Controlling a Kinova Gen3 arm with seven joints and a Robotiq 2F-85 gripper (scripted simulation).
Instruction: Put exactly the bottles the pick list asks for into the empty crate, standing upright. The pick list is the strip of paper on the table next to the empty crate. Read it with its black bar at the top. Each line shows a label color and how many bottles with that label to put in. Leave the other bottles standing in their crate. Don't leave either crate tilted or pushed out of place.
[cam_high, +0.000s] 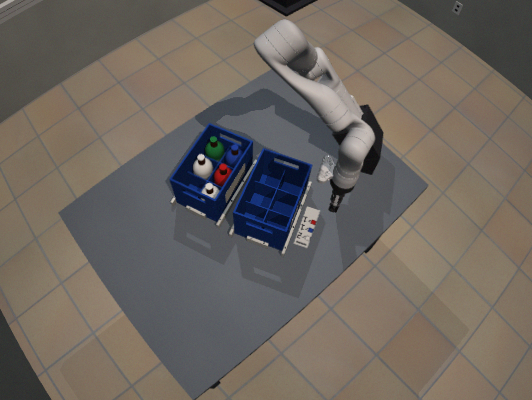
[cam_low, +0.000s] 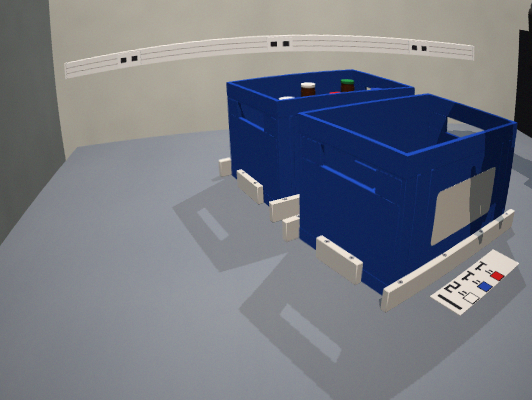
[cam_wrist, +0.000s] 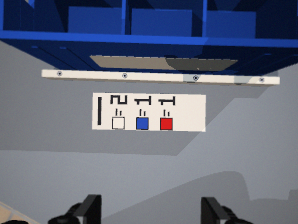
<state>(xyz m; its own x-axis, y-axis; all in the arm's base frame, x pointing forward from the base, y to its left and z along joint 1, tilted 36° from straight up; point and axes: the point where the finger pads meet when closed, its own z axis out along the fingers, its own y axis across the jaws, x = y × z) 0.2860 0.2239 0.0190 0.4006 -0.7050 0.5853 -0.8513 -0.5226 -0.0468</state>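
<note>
The white bottle lies 17 cm ahead of my hand, 46 cm to the right of it and 16 cm below it. Also, from my hand: pick list: 3 cm ahead, 5 cm to the right, 25 cm below; then red-label bottle: 14 cm ahead, 38 cm to the right, 16 cm below; then blue-label bottle: 6 cm ahead, 41 cm to the right, 16 cm below.
</note>
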